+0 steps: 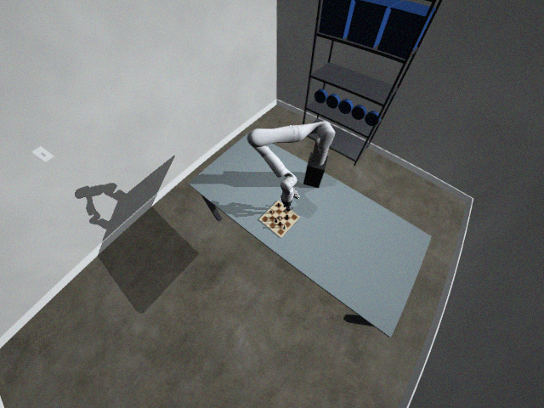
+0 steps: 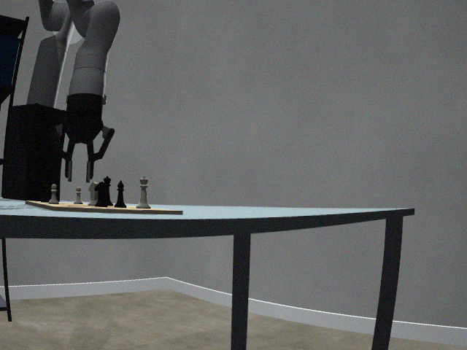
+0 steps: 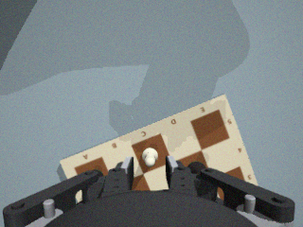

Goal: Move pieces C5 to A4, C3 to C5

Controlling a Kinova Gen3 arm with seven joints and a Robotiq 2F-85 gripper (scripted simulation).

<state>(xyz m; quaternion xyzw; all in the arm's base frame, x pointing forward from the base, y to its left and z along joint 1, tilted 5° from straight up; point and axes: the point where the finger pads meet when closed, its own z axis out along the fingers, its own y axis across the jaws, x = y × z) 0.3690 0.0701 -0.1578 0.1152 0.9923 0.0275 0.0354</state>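
Right now my hand is 10 mm short of the black pawn, 70 mm to the left of it and 50 mm above it. From my hand the other things lie so: black bishop (100 mm ahead, 50 mm to the left, 40 mm below); chessboard (70 mm ahead, 10 mm to the left, 60 mm below).
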